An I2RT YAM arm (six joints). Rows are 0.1 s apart.
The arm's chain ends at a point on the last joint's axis. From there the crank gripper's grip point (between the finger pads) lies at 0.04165 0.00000 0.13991 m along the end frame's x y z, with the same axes.
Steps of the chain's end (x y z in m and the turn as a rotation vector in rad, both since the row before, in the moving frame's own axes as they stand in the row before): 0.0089 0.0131 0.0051 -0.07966 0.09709 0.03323; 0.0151 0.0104 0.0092 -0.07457 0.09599 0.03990; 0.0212 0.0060 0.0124 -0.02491 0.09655 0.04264; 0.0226 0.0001 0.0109 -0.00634 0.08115 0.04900; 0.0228 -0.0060 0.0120 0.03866 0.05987 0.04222; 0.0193 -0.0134 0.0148 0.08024 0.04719 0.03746; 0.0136 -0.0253 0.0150 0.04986 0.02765 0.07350; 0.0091 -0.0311 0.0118 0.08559 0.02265 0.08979; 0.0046 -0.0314 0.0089 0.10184 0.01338 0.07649; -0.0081 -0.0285 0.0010 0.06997 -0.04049 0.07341; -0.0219 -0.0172 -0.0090 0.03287 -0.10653 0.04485; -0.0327 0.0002 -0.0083 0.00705 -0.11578 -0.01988
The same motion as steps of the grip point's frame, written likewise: 0.0220 0.0257 -0.0001 -0.07966 0.09709 0.03323; 0.0281 0.0226 0.0041 -0.07457 0.09599 0.03990; 0.0344 0.0115 0.0077 -0.02491 0.09655 0.04264; 0.0337 0.0033 0.0071 -0.00634 0.08115 0.04900; 0.0312 -0.0094 0.0092 0.03866 0.05987 0.04222; 0.0260 -0.0228 0.0123 0.08024 0.04719 0.03746; 0.0176 -0.0290 0.0137 0.04986 0.02765 0.07350; 0.0126 -0.0391 0.0105 0.08559 0.02265 0.08979; 0.0069 -0.0423 0.0078 0.10184 0.01338 0.07649; -0.0135 -0.0355 0.0023 0.06997 -0.04049 0.07341; -0.0369 -0.0203 -0.0054 0.03287 -0.10653 0.04485; -0.0492 -0.0015 -0.0044 0.00705 -0.11578 -0.01988
